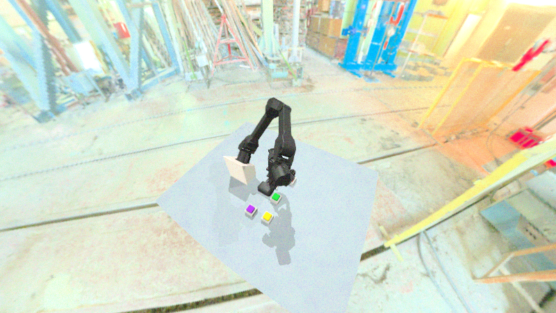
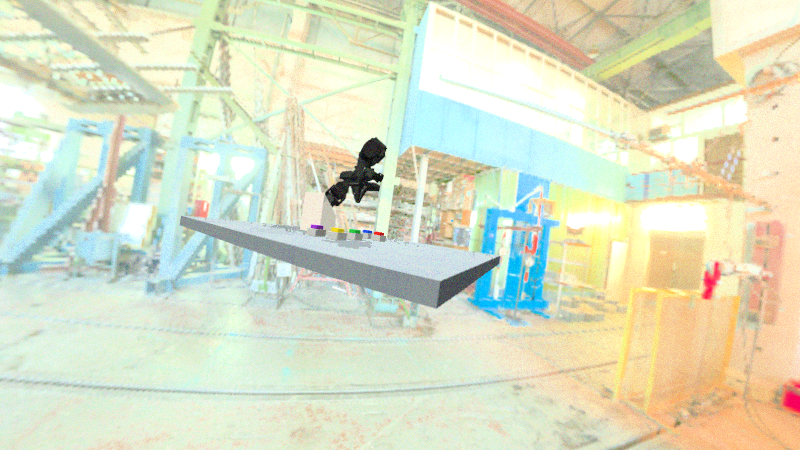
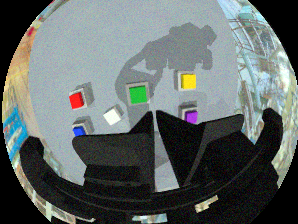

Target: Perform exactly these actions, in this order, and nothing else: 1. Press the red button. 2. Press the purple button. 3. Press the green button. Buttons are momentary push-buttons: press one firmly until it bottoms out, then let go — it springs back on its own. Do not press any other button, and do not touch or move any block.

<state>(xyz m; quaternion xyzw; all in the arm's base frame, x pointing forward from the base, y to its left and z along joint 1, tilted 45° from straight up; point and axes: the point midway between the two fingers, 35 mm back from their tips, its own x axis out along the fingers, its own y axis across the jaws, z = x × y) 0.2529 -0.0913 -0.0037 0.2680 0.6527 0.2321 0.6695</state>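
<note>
Now: the purple button 110 mm to the right of my gripper tip, 110 mm below it and 80 mm behind it. Round my gripper tip: green button: 110 mm below, 10 mm to the left; then red button: 160 mm to the left, 110 mm below, 10 mm ahead; then yellow button: 110 mm below, 100 mm to the right, 10 mm ahead.
</note>
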